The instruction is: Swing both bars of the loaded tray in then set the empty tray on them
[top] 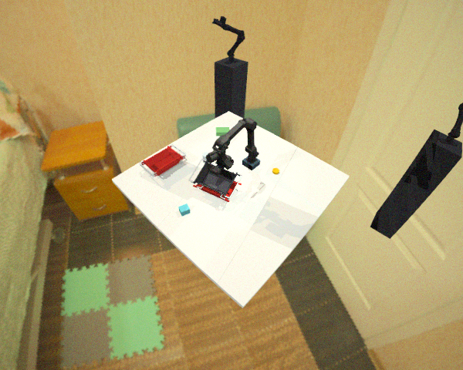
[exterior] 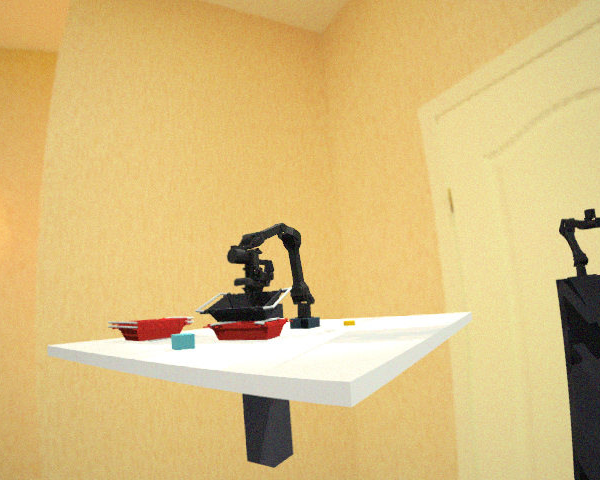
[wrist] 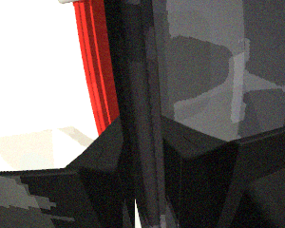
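My gripper tip is now 70 mm short of the dark grey tray, 10 mm to the right of it and 10 mm below it. Round my gripper tip: cyan block: 330 mm ahead, 100 mm below, 20 mm to the right; pale cylinder: 250 mm to the right, 120 mm behind, 80 mm below; yellow disc: 370 mm behind, 220 mm to the left, 110 mm below.
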